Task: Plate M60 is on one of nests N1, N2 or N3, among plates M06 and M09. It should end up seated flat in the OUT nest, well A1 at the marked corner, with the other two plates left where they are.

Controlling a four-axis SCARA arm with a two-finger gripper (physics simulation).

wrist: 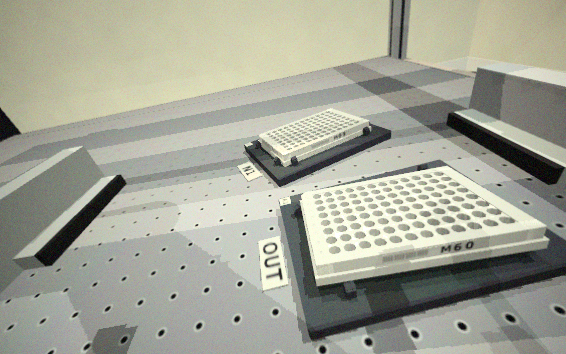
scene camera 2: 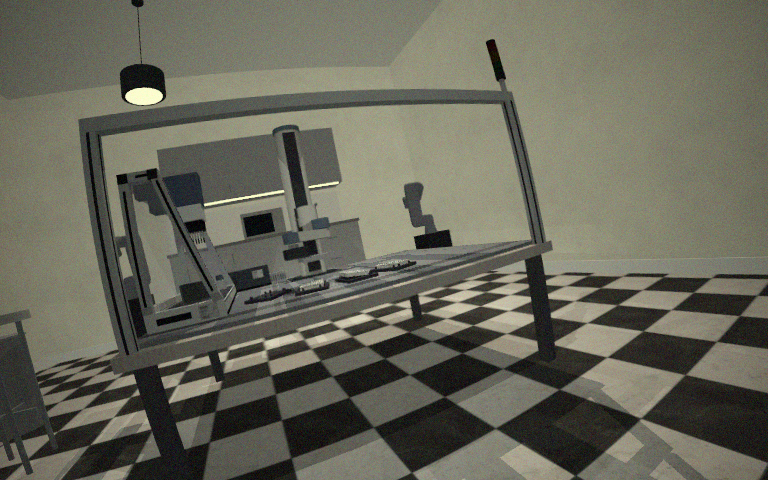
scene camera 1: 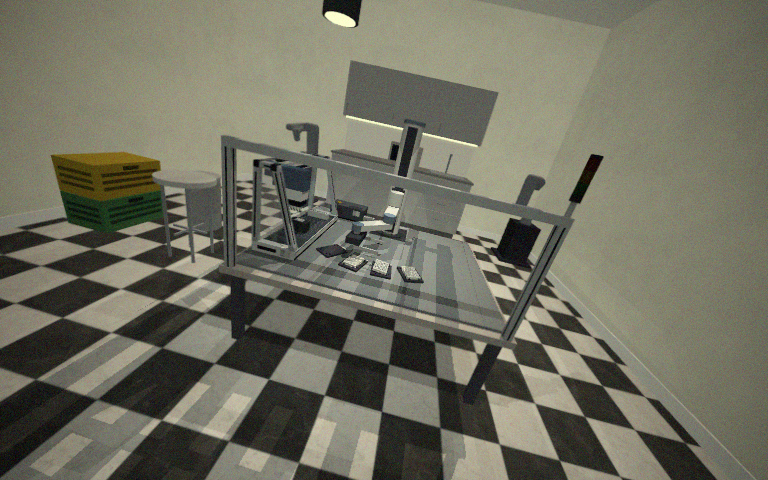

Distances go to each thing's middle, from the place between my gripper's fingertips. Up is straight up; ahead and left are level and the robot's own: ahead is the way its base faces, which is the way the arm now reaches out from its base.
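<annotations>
There's the OUT nest (wrist: 330,309), which sits 7 cm ahead of my hand, 4 cm to the left of it and 10 cm below it. The OUT label (wrist: 273,271) is 11 cm below my hand, 2 cm behind it and 3 cm to the left of it.
</annotations>
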